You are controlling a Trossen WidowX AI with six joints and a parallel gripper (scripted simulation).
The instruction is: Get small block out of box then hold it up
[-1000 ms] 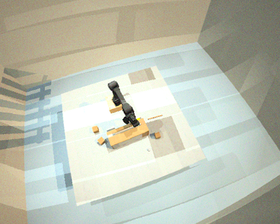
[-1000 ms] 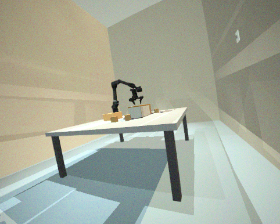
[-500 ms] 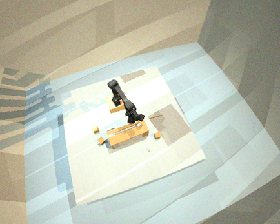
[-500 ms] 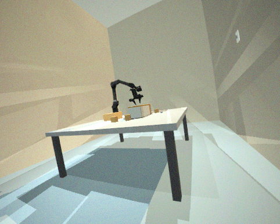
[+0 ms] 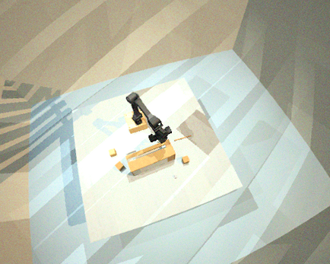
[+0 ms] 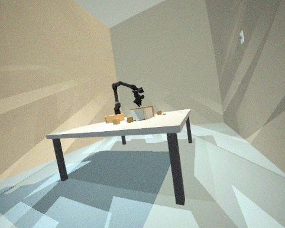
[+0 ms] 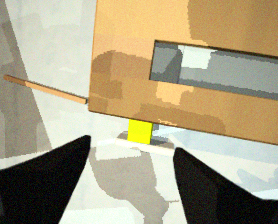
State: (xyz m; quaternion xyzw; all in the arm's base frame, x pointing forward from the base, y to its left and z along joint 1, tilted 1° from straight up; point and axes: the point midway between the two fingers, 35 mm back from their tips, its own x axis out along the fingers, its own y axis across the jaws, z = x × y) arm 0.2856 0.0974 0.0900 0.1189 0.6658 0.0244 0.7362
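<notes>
My gripper tip is 30 mm past the yellow block, 20 mm to the right of it and 130 mm above it. From my gripper tip the other things lie so: tan box: 30 mm ahead, 150 mm to the right, 90 mm below; thin orange stick: 20 mm ahead, 190 mm to the left, 150 mm below.
</notes>
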